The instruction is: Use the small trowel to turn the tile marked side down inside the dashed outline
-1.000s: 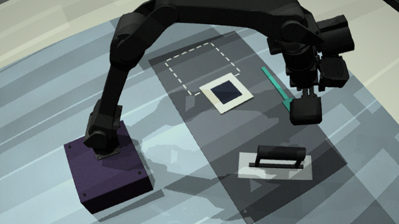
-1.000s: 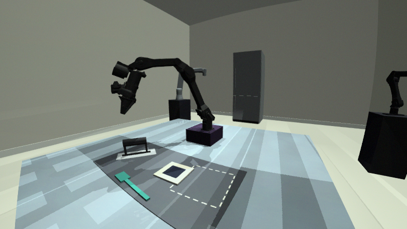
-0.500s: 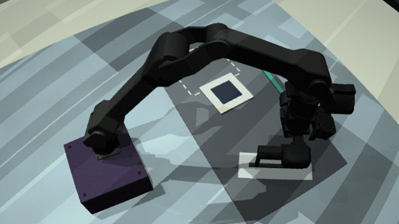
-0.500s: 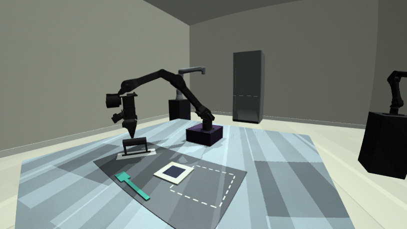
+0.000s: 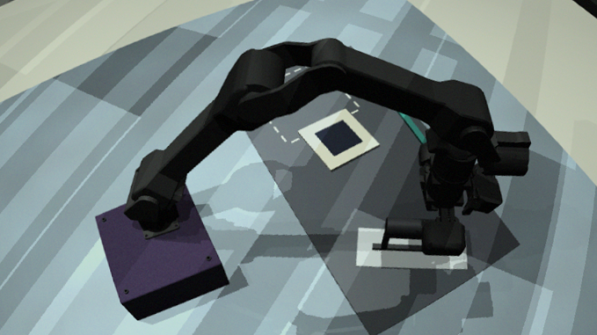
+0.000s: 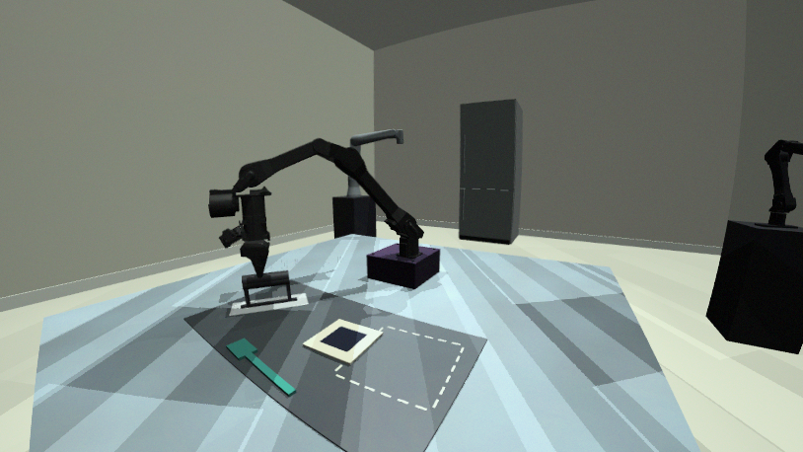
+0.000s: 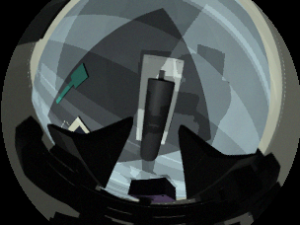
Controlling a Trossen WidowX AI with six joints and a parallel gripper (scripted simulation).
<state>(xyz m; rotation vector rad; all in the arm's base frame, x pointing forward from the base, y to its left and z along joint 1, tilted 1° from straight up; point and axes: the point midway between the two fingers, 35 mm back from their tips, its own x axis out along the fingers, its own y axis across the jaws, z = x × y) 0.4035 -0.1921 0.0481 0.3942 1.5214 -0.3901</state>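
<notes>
Now: gripper tip 10 mm short of the trowel and 50 mm above it. Also, from my gripper tip: teal tool (130 mm ahead, 210 mm to the left, 80 mm below); then tile (30 mm behind, 290 mm to the left, 80 mm below).
</notes>
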